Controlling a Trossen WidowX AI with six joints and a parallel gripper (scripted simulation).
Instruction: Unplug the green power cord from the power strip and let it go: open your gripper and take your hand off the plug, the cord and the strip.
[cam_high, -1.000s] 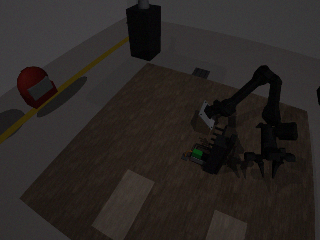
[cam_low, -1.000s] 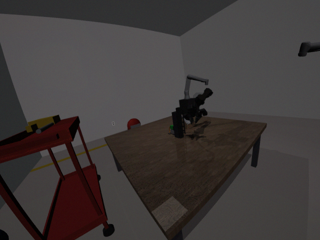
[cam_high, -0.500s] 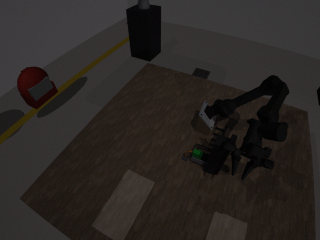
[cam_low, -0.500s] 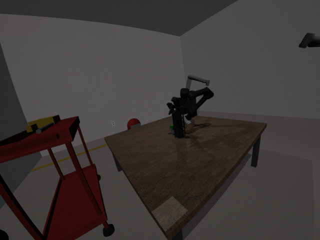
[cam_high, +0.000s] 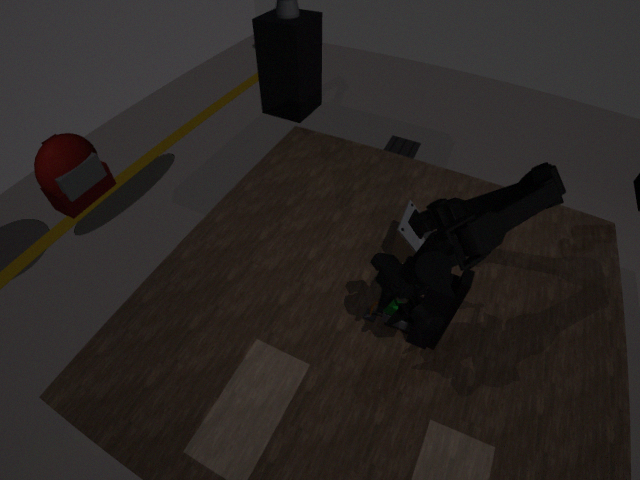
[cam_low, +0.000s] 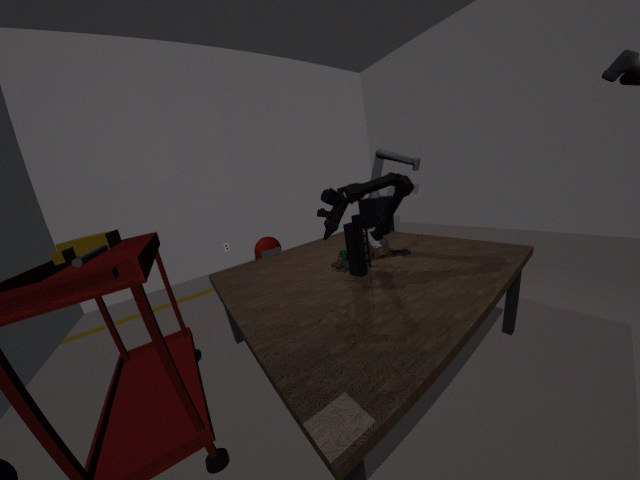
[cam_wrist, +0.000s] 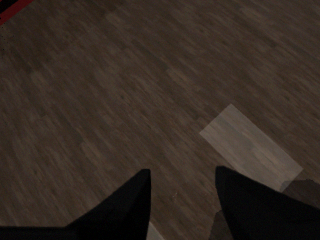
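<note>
Now: gripper tip 11 cm past the green plug, 10 cm above it and 3 cm to the right of it.
</note>
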